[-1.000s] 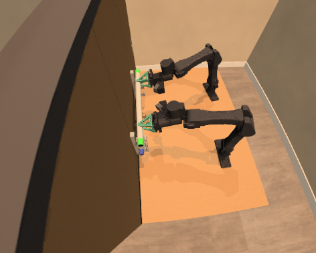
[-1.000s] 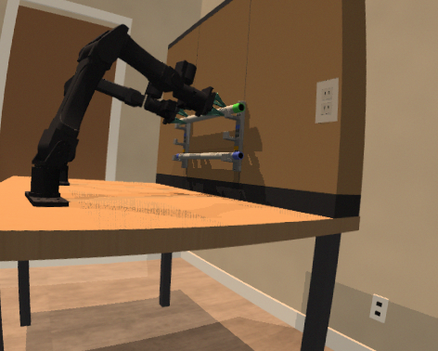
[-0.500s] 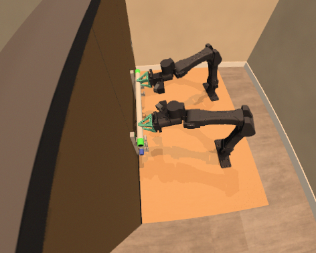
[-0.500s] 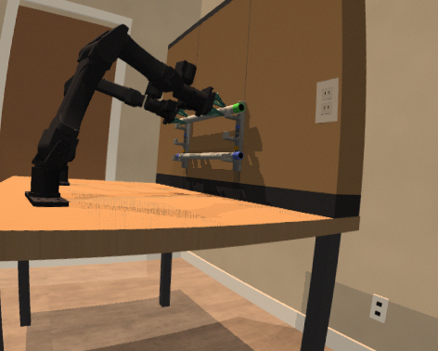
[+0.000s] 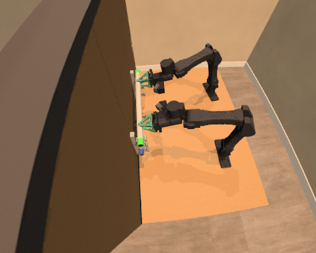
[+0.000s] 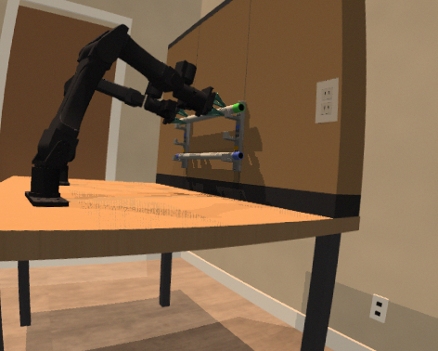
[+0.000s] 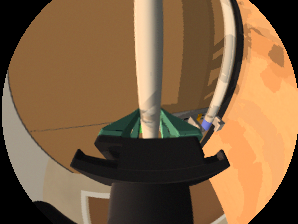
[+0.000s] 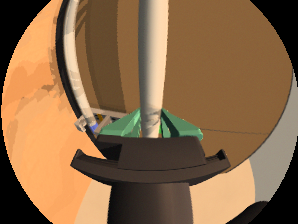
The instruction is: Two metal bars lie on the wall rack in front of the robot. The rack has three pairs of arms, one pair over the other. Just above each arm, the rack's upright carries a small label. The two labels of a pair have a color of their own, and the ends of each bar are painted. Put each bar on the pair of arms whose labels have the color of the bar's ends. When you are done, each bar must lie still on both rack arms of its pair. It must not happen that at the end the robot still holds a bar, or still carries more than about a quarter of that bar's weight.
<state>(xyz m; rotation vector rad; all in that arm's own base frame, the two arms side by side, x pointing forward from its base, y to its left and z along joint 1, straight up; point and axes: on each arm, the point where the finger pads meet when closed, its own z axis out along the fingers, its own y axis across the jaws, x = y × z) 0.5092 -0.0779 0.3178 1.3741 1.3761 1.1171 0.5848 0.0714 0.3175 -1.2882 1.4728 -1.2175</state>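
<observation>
My right hand is 15 cm to the right of the green-ended bar and 1 cm past it. Round my right hand: wall socket: 41 cm to the right, 9 cm ahead, 2 cm below; then brown wall panel: 15 cm to the left, 11 cm above, 9 cm ahead; then blue-ended bar: 16 cm below, 14 cm to the left.
Now: left hand 14 cm to the left of the green-ended bar and 2 cm short of it. From my left hand the other things lie so: wall socket (70 cm to the right, 12 cm ahead, 2 cm below); brown wall panel (14 cm to the right, 13 cm ahead, 11 cm above); blue-ended bar (16 cm below, 15 cm to the right, 3 cm ahead).
</observation>
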